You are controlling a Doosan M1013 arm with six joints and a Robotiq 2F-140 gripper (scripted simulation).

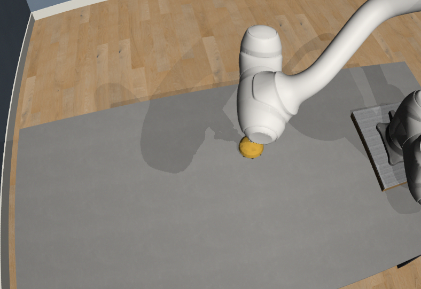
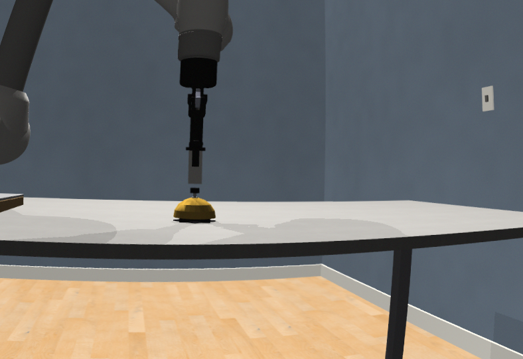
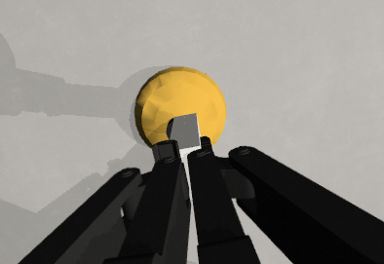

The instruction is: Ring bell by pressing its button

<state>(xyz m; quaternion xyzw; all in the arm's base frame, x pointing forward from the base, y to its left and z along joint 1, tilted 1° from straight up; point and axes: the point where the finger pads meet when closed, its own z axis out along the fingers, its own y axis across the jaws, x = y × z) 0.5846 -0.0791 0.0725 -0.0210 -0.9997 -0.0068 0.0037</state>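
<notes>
Now: the bell button 50 mm below my hand and 10 mm to the right of it. Round my hand: yellow dome bell (70 mm below, 10 mm to the right).
</notes>
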